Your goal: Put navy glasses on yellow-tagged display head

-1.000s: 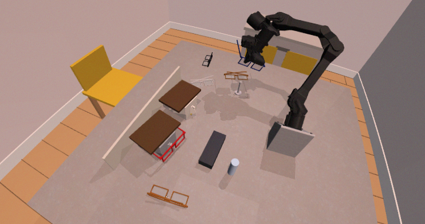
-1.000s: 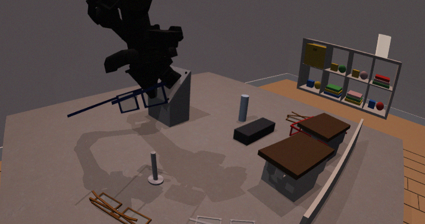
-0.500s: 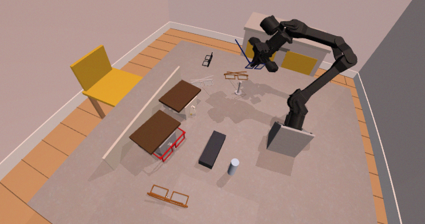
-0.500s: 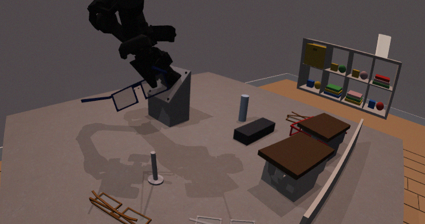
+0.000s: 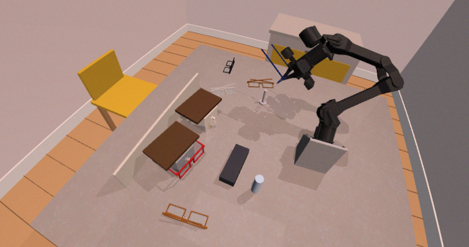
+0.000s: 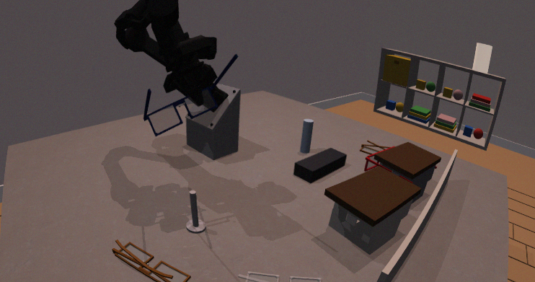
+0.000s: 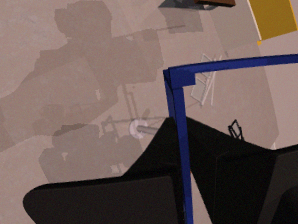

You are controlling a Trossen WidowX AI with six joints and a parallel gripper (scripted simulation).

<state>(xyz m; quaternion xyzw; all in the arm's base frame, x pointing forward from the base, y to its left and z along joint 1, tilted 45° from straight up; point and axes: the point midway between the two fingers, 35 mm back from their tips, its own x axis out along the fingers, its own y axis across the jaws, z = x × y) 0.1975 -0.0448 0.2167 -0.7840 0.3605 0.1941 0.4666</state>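
The dark box lies 340 mm to the left of my gripper tip, 200 mm below it and 50 mm ahead of it. The rest, counted from my gripper tip: long beige board (390 mm ahead, 310 mm to the left, 170 mm below).
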